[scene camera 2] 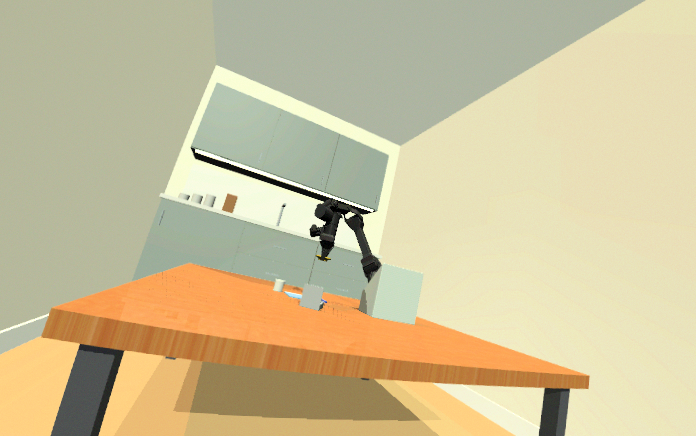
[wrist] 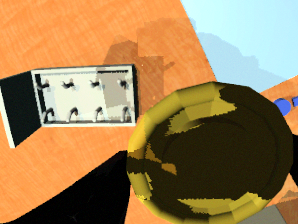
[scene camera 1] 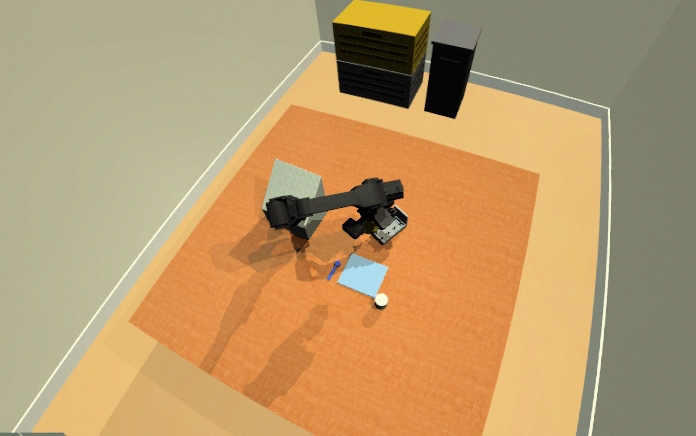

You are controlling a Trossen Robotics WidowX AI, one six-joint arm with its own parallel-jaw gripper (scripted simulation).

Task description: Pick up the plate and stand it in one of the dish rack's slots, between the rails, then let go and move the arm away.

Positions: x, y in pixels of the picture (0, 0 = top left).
Labels:
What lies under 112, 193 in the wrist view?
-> My gripper.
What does my gripper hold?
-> A yellow plate.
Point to a light blue mat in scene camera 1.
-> At 361, 274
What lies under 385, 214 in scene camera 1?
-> My gripper.

